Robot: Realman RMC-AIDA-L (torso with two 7-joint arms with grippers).
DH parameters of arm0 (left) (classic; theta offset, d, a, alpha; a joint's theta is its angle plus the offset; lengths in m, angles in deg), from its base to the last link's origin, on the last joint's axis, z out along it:
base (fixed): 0 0 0 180
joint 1: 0 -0.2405 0 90
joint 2: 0 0 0 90
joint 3: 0 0.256 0 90
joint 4: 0 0 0 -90
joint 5: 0 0.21 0 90
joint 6: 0 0 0 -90
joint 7: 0 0.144 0 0
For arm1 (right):
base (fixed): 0 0 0 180
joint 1: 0 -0.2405 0 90
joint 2: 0 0 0 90
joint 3: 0 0.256 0 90
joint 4: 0 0 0 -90
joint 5: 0 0.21 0 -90
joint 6: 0 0 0 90
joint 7: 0 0.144 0 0
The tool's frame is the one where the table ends.
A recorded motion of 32 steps. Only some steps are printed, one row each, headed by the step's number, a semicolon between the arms.
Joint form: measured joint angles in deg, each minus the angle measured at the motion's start. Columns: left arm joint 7, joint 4, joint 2, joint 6, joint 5, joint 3, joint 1; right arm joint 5, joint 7, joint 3, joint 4, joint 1, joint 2, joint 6.
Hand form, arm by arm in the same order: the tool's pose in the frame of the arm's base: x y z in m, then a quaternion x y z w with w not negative. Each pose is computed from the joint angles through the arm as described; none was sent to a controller.
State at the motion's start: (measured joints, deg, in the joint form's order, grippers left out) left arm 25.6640 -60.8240 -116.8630 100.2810 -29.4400 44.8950 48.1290; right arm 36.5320 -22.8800 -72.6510 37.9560 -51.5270 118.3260 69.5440
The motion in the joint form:
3: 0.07 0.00 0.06 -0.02 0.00 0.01 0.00; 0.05 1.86 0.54 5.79 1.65 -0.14 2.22
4: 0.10 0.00 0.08 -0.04 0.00 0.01 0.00; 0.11 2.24 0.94 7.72 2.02 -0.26 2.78
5: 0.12 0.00 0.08 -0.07 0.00 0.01 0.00; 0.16 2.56 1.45 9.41 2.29 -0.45 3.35
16: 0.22 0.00 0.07 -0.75 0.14 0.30 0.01; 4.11 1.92 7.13 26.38 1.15 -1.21 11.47
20: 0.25 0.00 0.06 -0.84 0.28 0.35 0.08; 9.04 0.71 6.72 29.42 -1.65 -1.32 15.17
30: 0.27 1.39 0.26 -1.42 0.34 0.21 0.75; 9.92 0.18 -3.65 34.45 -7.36 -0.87 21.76
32: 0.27 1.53 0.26 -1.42 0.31 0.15 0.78; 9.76 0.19 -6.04 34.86 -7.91 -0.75 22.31
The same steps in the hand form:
3: -0.1872 0.3894 0.0558 -0.81917 -0.55826 0.04796 0.12248; 0.1889 0.4063 -0.0454 -0.83910 0.50650 -0.10166 0.17040
4: -0.1873 0.3895 0.0560 -0.81930 -0.55801 0.04793 0.12279; 0.1846 0.4087 -0.0400 -0.84035 0.50446 -0.09275 0.17532
5: -0.1873 0.3895 0.0560 -0.81939 -0.55784 0.04782 0.12301; 0.1808 0.4111 -0.0343 -0.84110 0.50297 -0.08446 0.18007
16: -0.1873 0.3911 0.0557 -0.82033 -0.55523 0.04805 0.12834; 0.1091 0.4243 0.0186 -0.88004 0.43517 0.00700 0.19002
20: -0.1871 0.3915 0.0556 -0.82067 -0.55438 0.04896 0.12951; 0.0693 0.4174 0.0207 -0.90846 0.38901 0.02745 0.15040
30: -0.1863 0.3938 0.0535 -0.82027 -0.55554 0.04908 0.12694; 0.0145 0.3860 -0.0048 -0.95729 0.26433 -0.05594 0.10291
32: -0.1864 0.3937 0.0532 -0.82002 -0.55617 0.04877 0.12594; 0.0108 0.3801 -0.0115 -0.96142 0.24615 -0.07484 0.09739

